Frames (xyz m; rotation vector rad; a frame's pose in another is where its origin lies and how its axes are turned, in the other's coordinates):
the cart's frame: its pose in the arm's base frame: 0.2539 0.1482 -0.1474 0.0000 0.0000 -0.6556
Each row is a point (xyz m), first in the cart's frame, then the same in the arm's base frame.
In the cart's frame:
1: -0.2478 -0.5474 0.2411
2: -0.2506 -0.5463 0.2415
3: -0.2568 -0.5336 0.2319
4: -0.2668 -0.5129 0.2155
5: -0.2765 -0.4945 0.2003
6: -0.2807 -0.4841 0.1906
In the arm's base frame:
1: -0.2762 -0.1346 0.0937
2: -0.2778 -0.1321 0.0941
3: -0.2750 -0.1182 0.0845
4: -0.2703 -0.0957 0.0681
5: -0.2667 -0.0752 0.0529
6: -0.2637 -0.0644 0.0432

